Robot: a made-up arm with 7 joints. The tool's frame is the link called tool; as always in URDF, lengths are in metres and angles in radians. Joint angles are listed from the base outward.
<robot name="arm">
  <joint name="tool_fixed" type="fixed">
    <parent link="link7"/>
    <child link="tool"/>
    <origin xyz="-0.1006 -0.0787 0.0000" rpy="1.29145 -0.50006 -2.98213"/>
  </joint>
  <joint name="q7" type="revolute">
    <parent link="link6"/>
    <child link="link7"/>
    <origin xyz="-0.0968 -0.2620 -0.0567" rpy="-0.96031 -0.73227 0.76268"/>
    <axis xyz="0 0 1"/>
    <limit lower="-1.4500" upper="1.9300"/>
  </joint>
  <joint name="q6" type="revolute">
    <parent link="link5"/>
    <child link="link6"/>
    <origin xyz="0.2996 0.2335 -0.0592" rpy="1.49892 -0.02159 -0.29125"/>
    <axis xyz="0 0 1"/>
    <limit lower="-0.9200" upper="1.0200"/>
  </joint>
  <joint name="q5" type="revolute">
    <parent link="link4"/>
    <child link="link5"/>
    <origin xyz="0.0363 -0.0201 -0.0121" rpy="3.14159 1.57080 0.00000"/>
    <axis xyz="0 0 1"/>
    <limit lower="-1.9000" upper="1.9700"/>
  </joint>
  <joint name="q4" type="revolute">
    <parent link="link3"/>
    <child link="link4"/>
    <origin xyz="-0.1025 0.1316 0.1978" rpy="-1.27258 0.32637 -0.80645"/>
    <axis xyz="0 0 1"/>
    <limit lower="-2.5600" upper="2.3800"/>
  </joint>
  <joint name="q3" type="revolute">
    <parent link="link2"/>
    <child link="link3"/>
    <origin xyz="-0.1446 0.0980 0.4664" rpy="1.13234 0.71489 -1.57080"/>
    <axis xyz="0 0 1"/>
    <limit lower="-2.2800" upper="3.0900"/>
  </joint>
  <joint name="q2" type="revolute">
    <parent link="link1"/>
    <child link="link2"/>
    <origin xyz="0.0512 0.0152 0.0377" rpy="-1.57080 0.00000 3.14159"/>
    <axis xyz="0 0 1"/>
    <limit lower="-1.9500" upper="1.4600"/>
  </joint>
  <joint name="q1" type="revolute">
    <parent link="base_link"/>
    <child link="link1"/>
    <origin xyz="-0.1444 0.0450 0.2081" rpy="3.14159 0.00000 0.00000"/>
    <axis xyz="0 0 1"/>
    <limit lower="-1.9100" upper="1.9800"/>
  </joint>
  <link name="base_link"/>
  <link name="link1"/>
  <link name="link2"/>
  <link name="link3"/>
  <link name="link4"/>
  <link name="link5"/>
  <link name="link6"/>
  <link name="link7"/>
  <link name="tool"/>
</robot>
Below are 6 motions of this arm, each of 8 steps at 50 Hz.
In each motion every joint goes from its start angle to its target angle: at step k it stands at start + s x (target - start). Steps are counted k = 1, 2, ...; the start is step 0. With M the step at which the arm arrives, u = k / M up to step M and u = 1 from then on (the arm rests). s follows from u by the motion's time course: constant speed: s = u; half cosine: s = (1 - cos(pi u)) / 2; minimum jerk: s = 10 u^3 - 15 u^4 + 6 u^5.
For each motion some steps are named. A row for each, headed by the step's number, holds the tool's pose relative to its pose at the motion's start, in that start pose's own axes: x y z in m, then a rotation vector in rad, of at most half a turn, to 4 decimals.
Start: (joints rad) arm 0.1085 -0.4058 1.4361 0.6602 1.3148 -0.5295 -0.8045
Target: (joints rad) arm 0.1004 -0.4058 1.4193 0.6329 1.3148 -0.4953 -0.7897
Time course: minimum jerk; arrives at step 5
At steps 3, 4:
3: -0.0098 -0.0100 -0.0015 -0.0293 0.0428 0.0054
4: -0.0135 -0.0137 -0.0019 -0.0404 0.0591 0.0073

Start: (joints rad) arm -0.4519 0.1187 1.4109 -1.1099 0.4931 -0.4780 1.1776
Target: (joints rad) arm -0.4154 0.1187 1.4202 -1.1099 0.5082 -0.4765 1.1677
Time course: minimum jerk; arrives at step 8
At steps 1, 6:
1: -0.0004 -0.0003 -0.0003 0.0002 -0.0004 -0.0001
6: -0.0196 -0.0175 -0.0161 0.0135 -0.0243 -0.0034

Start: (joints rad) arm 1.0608 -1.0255 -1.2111 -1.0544 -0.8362 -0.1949 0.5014
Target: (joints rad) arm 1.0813 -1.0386 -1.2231 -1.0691 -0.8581 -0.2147 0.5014
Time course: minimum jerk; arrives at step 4
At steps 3, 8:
3: 0.0122 0.0122 0.0099 -0.0197 -0.0142 0.0137
8: 0.0136 0.0136 0.0110 -0.0220 -0.0159 0.0153

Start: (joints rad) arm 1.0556 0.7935 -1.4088 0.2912 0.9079 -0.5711 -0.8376
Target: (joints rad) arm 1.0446 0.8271 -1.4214 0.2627 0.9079 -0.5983 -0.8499
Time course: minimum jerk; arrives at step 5
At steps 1, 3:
1: 0.0016 0.0005 0.0018 -0.0025 -0.0019 0.0017
3: 0.0188 0.0063 0.0218 -0.0294 -0.0228 0.0208

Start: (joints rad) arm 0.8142 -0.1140 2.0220 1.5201 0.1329 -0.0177 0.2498
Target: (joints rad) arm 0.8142 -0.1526 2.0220 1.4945 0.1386 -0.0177 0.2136
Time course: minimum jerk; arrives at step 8
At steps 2, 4, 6, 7, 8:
2: 0.0002 -0.0014 0.0026 -0.0073 -0.0058 -0.0033
4: 0.0007 -0.0067 0.0128 -0.0351 -0.0282 -0.0157
6: 0.0010 -0.0117 0.0231 -0.0631 -0.0505 -0.0280
7: 0.0011 -0.0128 0.0253 -0.0692 -0.0554 -0.0307
8: 0.0011 -0.0130 0.0258 -0.0704 -0.0563 -0.0312

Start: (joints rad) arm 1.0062 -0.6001 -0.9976 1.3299 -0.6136 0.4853 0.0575
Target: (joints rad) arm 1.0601 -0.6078 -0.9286 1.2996 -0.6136 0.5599 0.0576
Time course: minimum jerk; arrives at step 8
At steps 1, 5, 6, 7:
1: -0.0007 -0.0002 0.0003 -0.0012 0.0012 -0.0010
5: -0.0323 -0.0080 0.0158 -0.0536 0.0563 -0.0443
6: -0.0400 -0.0097 0.0198 -0.0661 0.0696 -0.0548
7: -0.0439 -0.0105 0.0219 -0.0725 0.0765 -0.0602

